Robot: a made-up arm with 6 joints. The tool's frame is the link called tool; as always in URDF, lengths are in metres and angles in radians.
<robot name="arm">
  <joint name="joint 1" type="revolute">
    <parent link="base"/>
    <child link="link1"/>
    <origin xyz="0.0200 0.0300 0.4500" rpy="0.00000 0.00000 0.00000"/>
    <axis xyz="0 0 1"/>
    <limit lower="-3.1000" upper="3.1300"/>
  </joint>
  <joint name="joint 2" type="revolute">
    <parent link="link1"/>
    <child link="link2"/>
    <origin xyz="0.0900 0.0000 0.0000" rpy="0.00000 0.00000 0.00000"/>
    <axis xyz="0 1 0"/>
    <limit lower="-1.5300" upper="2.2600"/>
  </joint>
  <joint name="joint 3" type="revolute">
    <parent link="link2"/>
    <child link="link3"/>
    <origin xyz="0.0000 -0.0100 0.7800" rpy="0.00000 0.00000 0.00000"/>
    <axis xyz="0 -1 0"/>
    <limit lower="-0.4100" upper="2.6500"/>
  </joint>
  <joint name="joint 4" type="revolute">
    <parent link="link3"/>
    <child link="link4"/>
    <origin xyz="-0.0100 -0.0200 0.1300" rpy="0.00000 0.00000 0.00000"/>
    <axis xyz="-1 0 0"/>
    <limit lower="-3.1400" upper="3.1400"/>
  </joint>
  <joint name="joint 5" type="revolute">
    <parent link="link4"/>
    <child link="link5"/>
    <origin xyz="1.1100 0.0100 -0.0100" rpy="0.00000 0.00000 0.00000"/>
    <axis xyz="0 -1 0"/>
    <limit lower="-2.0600" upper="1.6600"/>
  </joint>
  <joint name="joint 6" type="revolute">
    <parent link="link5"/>
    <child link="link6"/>
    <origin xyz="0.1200 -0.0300 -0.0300" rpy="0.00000 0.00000 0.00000"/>
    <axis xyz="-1 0 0"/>
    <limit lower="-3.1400" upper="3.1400"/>
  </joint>
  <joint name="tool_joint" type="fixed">
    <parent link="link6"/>
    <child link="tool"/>
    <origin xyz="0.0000 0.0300 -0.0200" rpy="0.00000 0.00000 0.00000"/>
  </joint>
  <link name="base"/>
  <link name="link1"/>
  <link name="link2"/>
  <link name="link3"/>
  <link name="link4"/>
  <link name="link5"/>
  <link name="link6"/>
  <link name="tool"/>
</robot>
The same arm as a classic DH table. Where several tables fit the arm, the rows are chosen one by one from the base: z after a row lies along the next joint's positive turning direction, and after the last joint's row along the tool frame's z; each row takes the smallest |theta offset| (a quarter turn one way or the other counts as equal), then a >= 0, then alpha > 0; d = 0 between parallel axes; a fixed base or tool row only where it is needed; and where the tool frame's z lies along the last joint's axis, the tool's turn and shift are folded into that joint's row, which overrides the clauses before.
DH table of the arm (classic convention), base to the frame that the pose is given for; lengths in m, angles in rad. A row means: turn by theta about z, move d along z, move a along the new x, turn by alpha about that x. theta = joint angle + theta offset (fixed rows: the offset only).
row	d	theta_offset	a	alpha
base (fixed)	0.0000	0.9828	0.0361	0.0000
joint 1	0.4500	-0.9828	0.0900	-1.5708
joint 2	0.0000	-1.5708	0.7800	3.1416
joint 3	0.0300	0.0000	0.1300	-1.5708
joint 4	-1.1000	0.0000	-0.0100	1.5708
joint 5	0.0200	0.0000	-0.0300	-1.5708
joint 6	-0.1200	1.5708	0.0300	1.5708
tool (fixed)	-0.0200	-1.5708	0.0000	0.0000
Joint limits (rad, base to tool): -3.1000..3.1300 -1.5300..2.2600 -0.4100..2.6500 -3.1400..3.1400 -2.0600..1.6600 -3.1400..3.1400

